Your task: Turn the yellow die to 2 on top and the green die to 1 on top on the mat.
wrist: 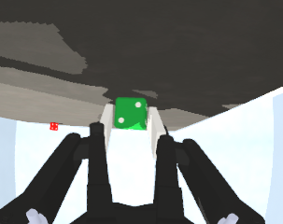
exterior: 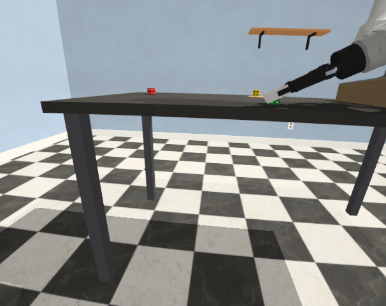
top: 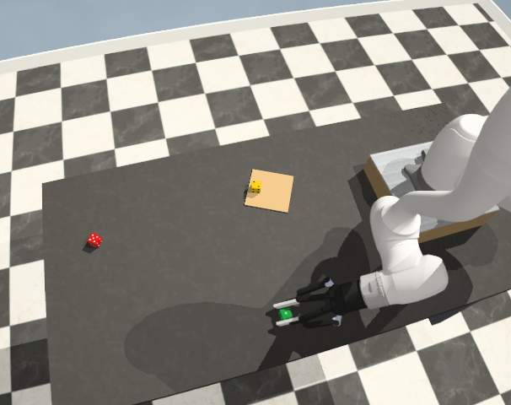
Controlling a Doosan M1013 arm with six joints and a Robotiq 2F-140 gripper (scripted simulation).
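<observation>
Now: the green die 1 cm below my hand. Also, from my hand: tan mat: 41 cm to the right, 3 cm below, 3 cm behind; then yellow die: 42 cm to the right, 1 cm below, 1 cm ahead; then red die: 53 cm ahead, 31 cm to the right, 1 cm below.
</observation>
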